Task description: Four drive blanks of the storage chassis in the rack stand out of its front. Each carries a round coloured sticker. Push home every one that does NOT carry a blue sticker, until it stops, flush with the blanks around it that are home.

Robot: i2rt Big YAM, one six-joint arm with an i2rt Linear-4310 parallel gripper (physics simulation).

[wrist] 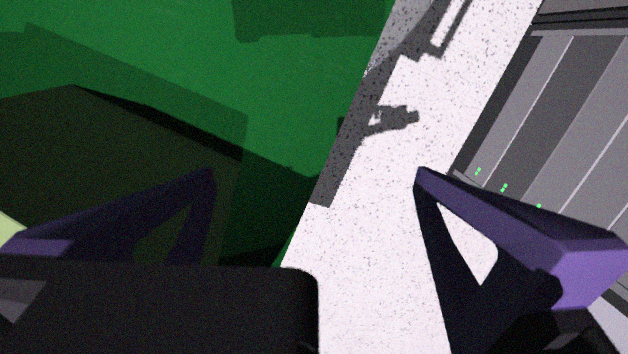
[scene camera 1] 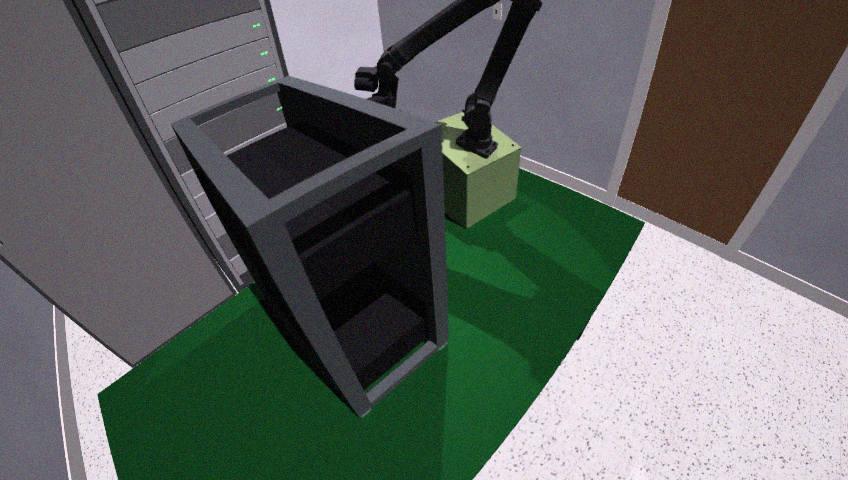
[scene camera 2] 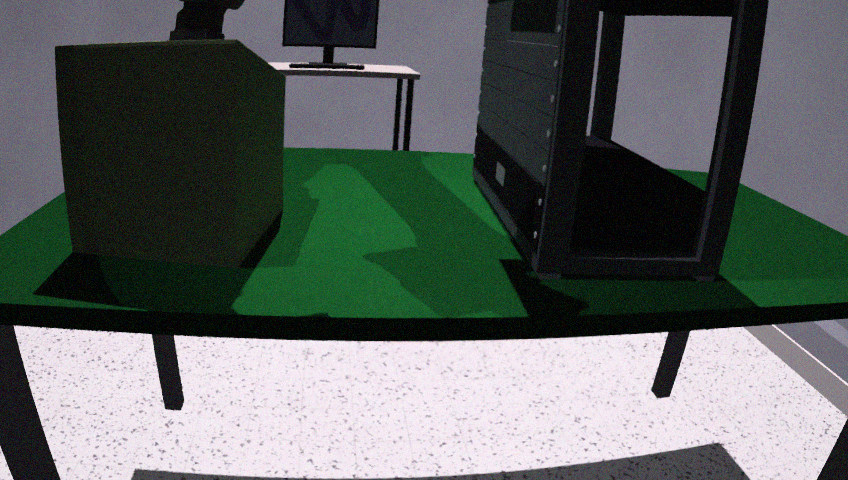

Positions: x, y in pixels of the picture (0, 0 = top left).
rack: scene camera 1 339, 217; scene camera 2 554, 188; not seen in the wrist view (out of frame)
